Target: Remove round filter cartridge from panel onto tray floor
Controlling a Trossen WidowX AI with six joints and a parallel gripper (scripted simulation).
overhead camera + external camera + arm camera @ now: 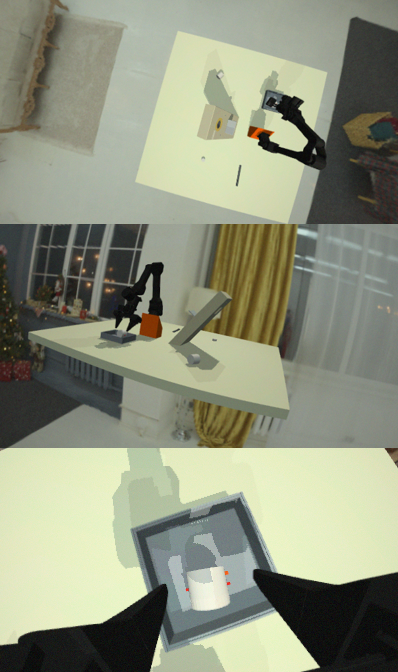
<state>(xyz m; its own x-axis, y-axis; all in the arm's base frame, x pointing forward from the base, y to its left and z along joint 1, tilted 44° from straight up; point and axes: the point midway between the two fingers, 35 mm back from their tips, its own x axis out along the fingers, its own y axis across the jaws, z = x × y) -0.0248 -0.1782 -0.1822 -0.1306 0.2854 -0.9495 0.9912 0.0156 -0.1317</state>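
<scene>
Now: the round filter cartridge 10 mm to the left of my gripper tip and 20 mm below it. From my gripper tip the other things lie so: grey tray 20 mm to the right, 40 mm below; then service panel 350 mm ahead, 300 mm to the left, 130 mm above.
</scene>
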